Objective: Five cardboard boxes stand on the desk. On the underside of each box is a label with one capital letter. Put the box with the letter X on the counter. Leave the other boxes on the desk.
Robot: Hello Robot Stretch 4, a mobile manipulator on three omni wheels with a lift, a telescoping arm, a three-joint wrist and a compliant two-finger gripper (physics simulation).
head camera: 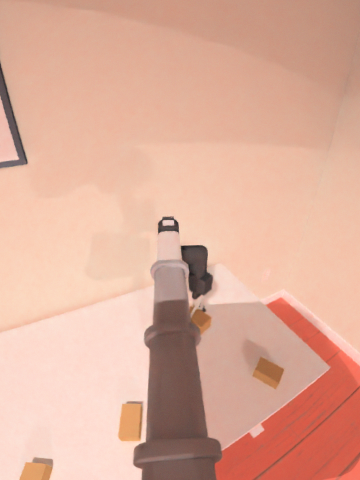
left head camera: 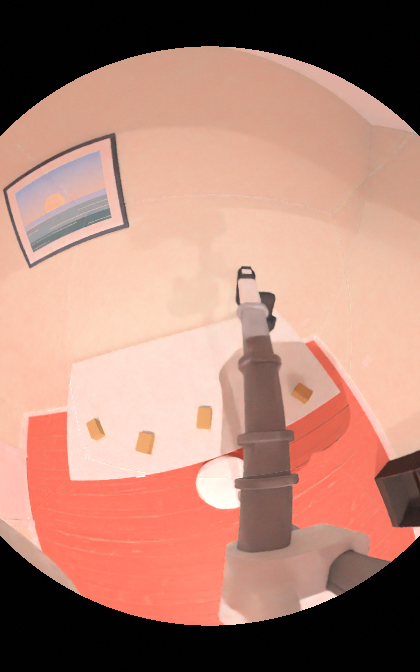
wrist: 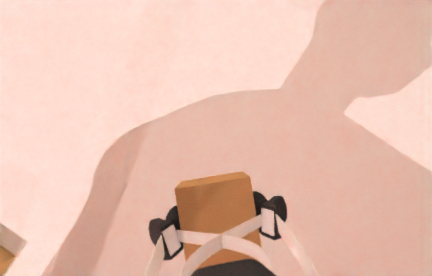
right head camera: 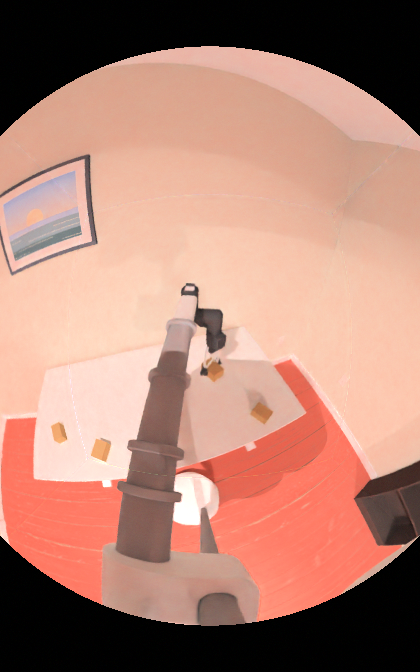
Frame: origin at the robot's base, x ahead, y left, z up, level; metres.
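Seen in the pictures: gripper, fingertip midpoint: (head camera: 194, 321) (wrist: 217, 214).
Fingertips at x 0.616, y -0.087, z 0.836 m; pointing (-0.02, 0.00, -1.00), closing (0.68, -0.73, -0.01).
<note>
A point is followed by its place in that frame.
My gripper (right head camera: 211, 366) (wrist: 217, 214) @[x 0.616, y -0.087, z 0.836 m] is shut on a brown cardboard box (head camera: 201, 321) @[x 0.582, y -0.107, z 0.881 m] (right head camera: 215, 371) (wrist: 215, 207) @[x 0.628, y -0.076, z 0.882 m], with one dark fingertip on each side. The box is held above the white desk (head camera: 75, 360) @[x 0.555, y 0.387, z 0.692 m] (left head camera: 150, 380) (right head camera: 110, 390) (wrist: 75, 75) @[x 0.646, y 0.186, z 0.692 m]. Its underside and letter are hidden. One box (head camera: 268, 372) @[x 0.443, y -0.339, z 0.742 m] (left head camera: 302, 393) (right head camera: 261, 413) stands near the desk's right end. Another box (head camera: 130, 422) @[x 0.322, y 0.135, z 0.742 m] (left head camera: 204, 417) stands near the middle. Two more boxes, one outer (left head camera: 95, 429) (right head camera: 59, 432) and one inner (left head camera: 145, 443) (right head camera: 101, 450), stand toward the left end. No labels show. The counter cannot be made out.
A round white seat (left head camera: 217, 482) (right head camera: 185, 500) stands at the desk's front edge. A dark shelf unit (left head camera: 400, 467) (right head camera: 385, 483) is at the far right. The wall with a framed picture (left head camera: 70, 200) (right head camera: 47, 215) is behind the desk. The telescoping arm (head camera: 175, 380) @[x 0.216, y -0.002, z 1.257 m] reaches over the desk.
</note>
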